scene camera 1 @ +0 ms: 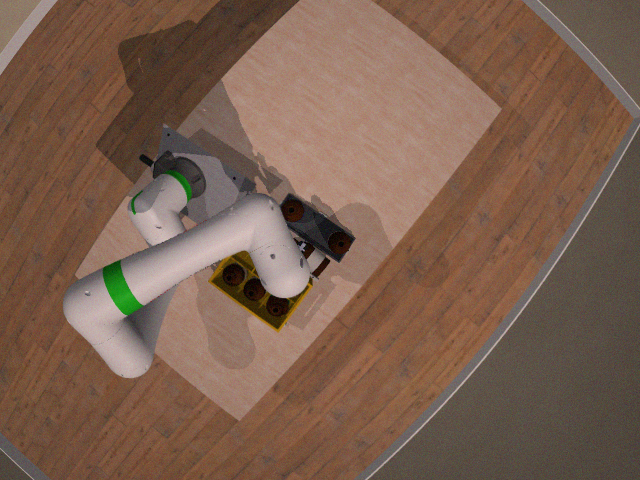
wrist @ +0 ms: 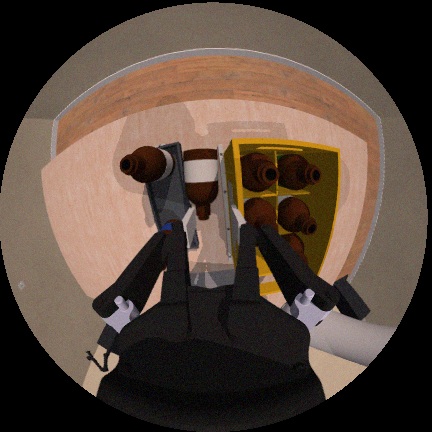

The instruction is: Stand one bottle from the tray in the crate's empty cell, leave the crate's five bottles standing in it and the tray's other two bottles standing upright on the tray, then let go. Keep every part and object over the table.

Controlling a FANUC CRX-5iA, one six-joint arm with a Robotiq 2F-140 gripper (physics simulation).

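Pixels of known places: gripper, between the fingertips: (wrist: 212, 214); arm's base, origin of its link: (scene camera 1: 188, 176).
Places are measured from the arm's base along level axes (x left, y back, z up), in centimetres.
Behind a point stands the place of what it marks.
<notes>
My gripper (wrist: 212, 214) {y -42.9, x -3.1, z 0.4 cm} is open and empty, above the gap between tray and crate, just short of the neck of a bottle. That brown bottle with a white label (wrist: 201, 172) {y -49.0, x -1.9, z -7.3 cm} (scene camera 1: 321, 267) {y -52.7, x -1.6, z -7.3 cm} lies on its side between the dark tray (wrist: 171, 200) {y -43.4, x 7.7, z -14.1 cm} (scene camera 1: 316, 226) {y -44.2, x 8.8, z -14.1 cm} and the yellow crate (wrist: 285, 143) {y -51.8, x -14.1, z 2.8 cm} (scene camera 1: 244, 306) {y -38.4, x -24.2, z 2.7 cm}. One tray bottle (wrist: 147, 164) {y -52.5, x 6.5, z -2.5 cm} (scene camera 1: 340, 242) {y -52.8, x 8.7, z 1.4 cm} stands at the far end; another (scene camera 1: 292, 210) {y -35.1, x 9.0, z 1.3 cm} stands at the near end, mostly hidden behind the left finger in the wrist view. The crate's five bottles stand in their cells; its near-left cell is hidden behind the right finger.
A thin light-grey rail (wrist: 225, 200) {y -41.7, x -5.8, z -11.7 cm} runs along the crate's side, between it and the lying bottle. The robot's base plate (scene camera 1: 209, 173) {y -7.2, x 4.9, z 4.8 cm} is at the tray's near end. The arm (scene camera 1: 279, 258) {y -40.6, x -0.6, z 43.2 cm} covers part of the crate in the scene view. The table edge (scene camera 1: 361, 284) {y -68.5, x 0.3, z -14.7 cm} lies beyond the lying bottle.
</notes>
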